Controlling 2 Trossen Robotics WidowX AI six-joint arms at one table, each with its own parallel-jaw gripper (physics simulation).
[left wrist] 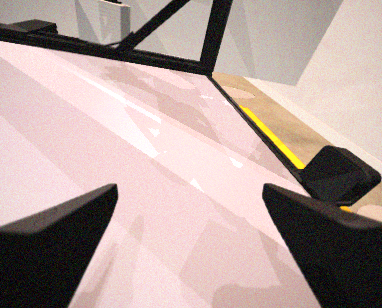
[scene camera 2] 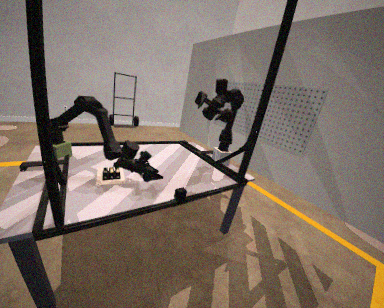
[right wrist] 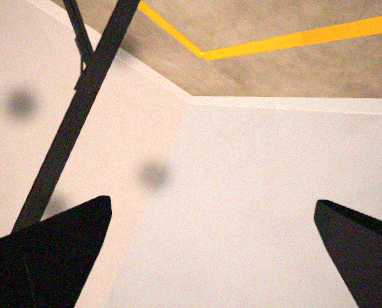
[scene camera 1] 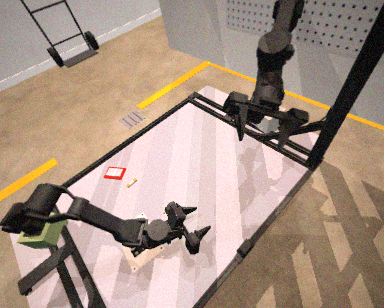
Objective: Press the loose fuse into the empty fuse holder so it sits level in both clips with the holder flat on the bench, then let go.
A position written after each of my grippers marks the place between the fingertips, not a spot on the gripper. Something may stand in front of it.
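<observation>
Left gripper (scene camera 1: 203,216) (left wrist: 191,190), mine, open, holding nothing. Right gripper (scene camera 1: 260,145) (right wrist: 212,207), mine, open, empty. Pegboard wall (scene camera 1: 346,33) (scene camera 2: 291,114), visible.
</observation>
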